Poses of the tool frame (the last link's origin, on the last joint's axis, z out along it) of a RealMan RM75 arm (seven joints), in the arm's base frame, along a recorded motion.
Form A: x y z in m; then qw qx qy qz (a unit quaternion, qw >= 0).
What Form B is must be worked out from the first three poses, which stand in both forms.
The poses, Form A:
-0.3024, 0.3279, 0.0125, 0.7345, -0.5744, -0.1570, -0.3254
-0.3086, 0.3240, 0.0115, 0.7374, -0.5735, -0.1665, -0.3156
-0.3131, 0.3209, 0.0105, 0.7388, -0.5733, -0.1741, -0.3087
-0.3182, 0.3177, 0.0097, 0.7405, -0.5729, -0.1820, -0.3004
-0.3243, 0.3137, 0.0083, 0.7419, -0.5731, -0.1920, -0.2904
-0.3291, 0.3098, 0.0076, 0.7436, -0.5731, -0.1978, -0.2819
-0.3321, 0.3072, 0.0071, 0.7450, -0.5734, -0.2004, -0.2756
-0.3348, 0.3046, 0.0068, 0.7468, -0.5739, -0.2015, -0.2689
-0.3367, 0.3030, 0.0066, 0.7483, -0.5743, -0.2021, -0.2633
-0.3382, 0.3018, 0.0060, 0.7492, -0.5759, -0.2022, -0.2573
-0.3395, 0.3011, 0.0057, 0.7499, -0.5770, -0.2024, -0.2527
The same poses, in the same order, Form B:
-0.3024, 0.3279, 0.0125, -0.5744, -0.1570, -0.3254, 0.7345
-0.3086, 0.3240, 0.0115, -0.5735, -0.1665, -0.3156, 0.7374
-0.3131, 0.3209, 0.0105, -0.5733, -0.1741, -0.3087, 0.7388
-0.3182, 0.3177, 0.0097, -0.5729, -0.1820, -0.3004, 0.7405
-0.3243, 0.3137, 0.0083, -0.5731, -0.1920, -0.2904, 0.7419
-0.3291, 0.3098, 0.0076, -0.5731, -0.1978, -0.2819, 0.7436
-0.3321, 0.3072, 0.0071, -0.5734, -0.2004, -0.2756, 0.7450
-0.3348, 0.3046, 0.0068, -0.5739, -0.2015, -0.2689, 0.7468
-0.3367, 0.3030, 0.0066, -0.5743, -0.2021, -0.2633, 0.7483
-0.3382, 0.3018, 0.0060, -0.5759, -0.2022, -0.2573, 0.7492
-0.3395, 0.3011, 0.0057, -0.5770, -0.2024, -0.2527, 0.7499

